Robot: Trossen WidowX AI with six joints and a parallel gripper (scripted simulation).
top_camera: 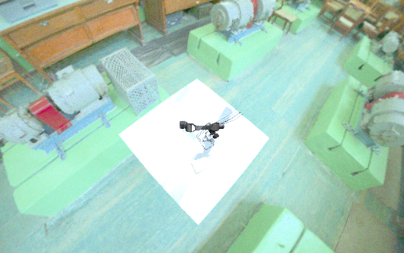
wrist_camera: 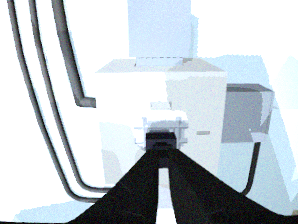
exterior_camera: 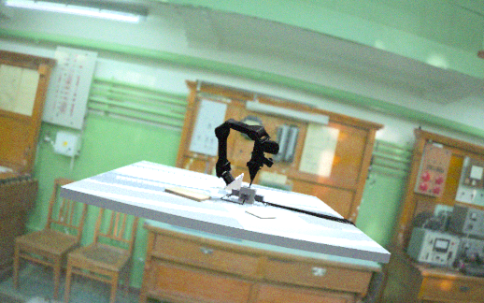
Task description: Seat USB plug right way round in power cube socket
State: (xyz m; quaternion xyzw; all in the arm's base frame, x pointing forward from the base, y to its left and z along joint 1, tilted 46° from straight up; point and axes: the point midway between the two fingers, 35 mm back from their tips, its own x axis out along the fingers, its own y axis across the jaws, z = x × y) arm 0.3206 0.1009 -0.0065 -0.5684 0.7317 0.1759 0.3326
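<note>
Right now my gripper tip is 2 cm above the dark USB plug. The rest, counted from my gripper tip: USB socket: 4 cm below, 1 cm to the right.
</note>
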